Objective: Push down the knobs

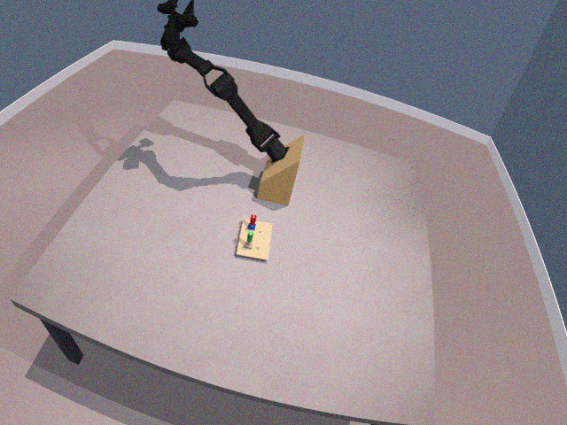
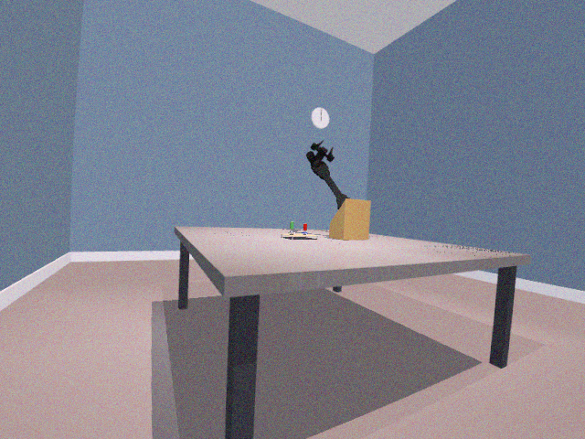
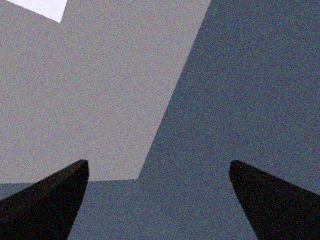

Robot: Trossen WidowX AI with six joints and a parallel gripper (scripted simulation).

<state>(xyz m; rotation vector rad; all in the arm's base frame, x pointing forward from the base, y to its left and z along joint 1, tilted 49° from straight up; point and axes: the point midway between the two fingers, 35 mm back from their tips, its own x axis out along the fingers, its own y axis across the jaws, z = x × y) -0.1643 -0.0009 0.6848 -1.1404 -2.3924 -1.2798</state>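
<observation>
My gripper tip is now 590 mm above the red knob, 520 mm to the right of it and 380 mm short of it. From my gripper tip the other things lie so: green knob: 580 mm below, 540 mm to the left, 460 mm ahead.
</observation>
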